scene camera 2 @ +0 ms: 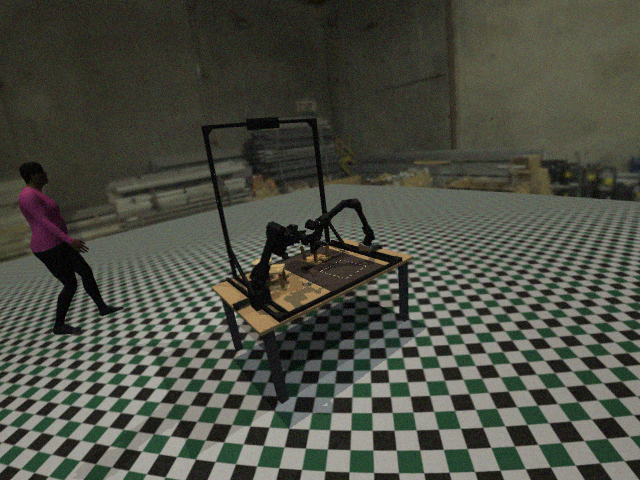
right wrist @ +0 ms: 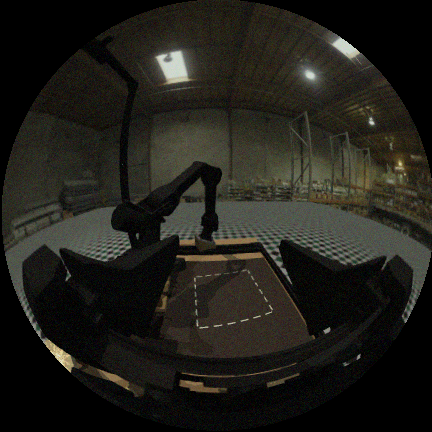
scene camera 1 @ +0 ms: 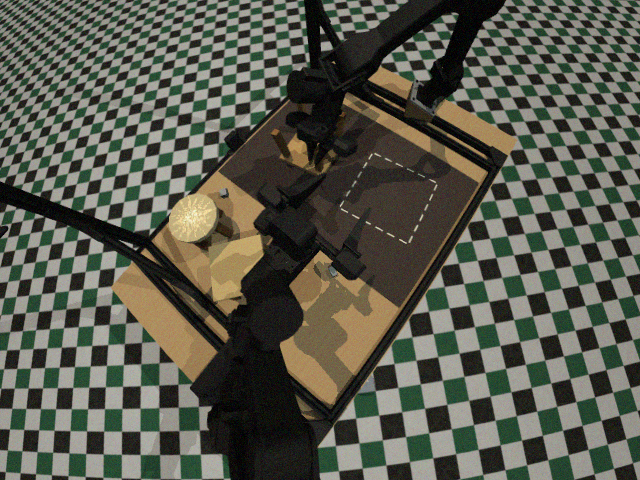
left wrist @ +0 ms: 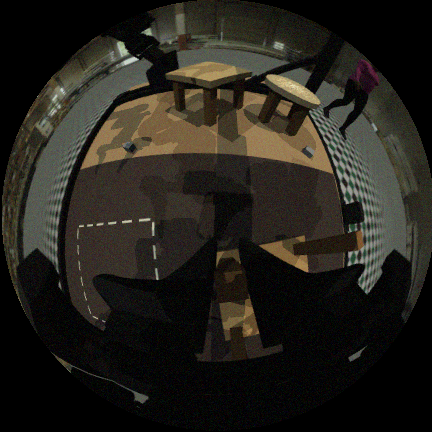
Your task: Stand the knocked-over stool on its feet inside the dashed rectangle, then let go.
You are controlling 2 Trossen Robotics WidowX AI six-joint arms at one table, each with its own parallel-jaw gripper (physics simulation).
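Places are measured from the left arm's base along level axes (x left, y back, z up), in millimetres.
Pixels of known places: left gripper, fingertip midpoint: (scene camera 2: 312, 253) (scene camera 1: 313, 162) (left wrist: 227, 242); right gripper, fingertip midpoint: (scene camera 2: 310, 232) (right wrist: 230, 243) (scene camera 1: 347, 190); left arm's base at its link origin: (scene camera 2: 366, 243) (right wrist: 204, 237) (scene camera 1: 424, 96); right arm's base at its link origin: (scene camera 2: 257, 285) (scene camera 1: 234, 388) (left wrist: 160, 59).
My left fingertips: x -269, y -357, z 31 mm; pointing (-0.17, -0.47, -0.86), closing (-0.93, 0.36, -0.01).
Note:
Ahead of a thing's pixels: the offset from my left fingertips to its top centre.
The knocked-over stool, with a light wood seat (scene camera 1: 292, 153) (left wrist: 285, 253) and darker brown legs {dy +57, dx -119, dz +27 mm} (scene camera 1: 279, 143) (left wrist: 330, 244), is upside down at the mat's upper left in scene camera 1, legs pointing up. My left gripper (scene camera 1: 314, 161) (left wrist: 227, 242) is over its seat, shut on one of its legs; the fingers hide much of the contact. The dashed rectangle (scene camera 1: 435, 183) (left wrist: 152, 220) (right wrist: 198, 327) is on the dark mat, to the right of the stool in scene camera 1. My right gripper (scene camera 1: 346, 192) (right wrist: 230, 243) is open and empty, raised between the stool and the rectangle's near side.
A square-topped stool {dy -325, dx -90, dz +11 mm} (scene camera 1: 235, 260) (left wrist: 210, 73) and a round-topped stool {dy -238, dx -259, dz +10 mm} (scene camera 1: 193, 218) (left wrist: 292, 91) stand upright on the wood beyond the mat. Two small grey blocks {dy -114, dx -272, dz -87 mm} (scene camera 1: 223, 192) {dy -258, dx +127, dz -86 mm} (scene camera 1: 332, 270) lie near the mat's edge. Black rails (scene camera 1: 444, 268) border the table. A person (scene camera 2: 43, 222) stands beyond the table.

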